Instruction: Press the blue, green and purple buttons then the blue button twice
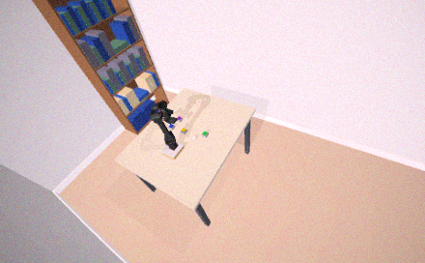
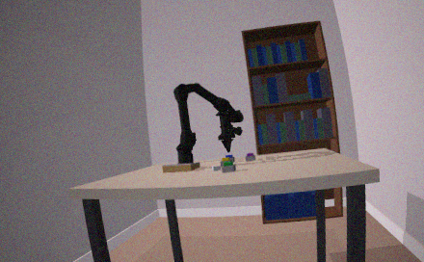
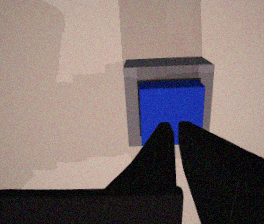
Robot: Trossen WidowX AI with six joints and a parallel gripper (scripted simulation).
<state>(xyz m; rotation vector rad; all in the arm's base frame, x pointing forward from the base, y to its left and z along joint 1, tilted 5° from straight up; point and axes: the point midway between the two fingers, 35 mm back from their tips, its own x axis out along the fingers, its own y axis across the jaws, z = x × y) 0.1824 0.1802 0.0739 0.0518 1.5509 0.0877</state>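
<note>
The blue button lies 2 cm below my gripper tip. The rest, counted from my gripper tip: purple button (11 cm ahead, 2 cm below, 1 cm to the right); then small white block (28 cm to the right, 4 cm below, 1 cm behind); then green button (35 cm to the right, 7 cm ahead, 2 cm below).
</note>
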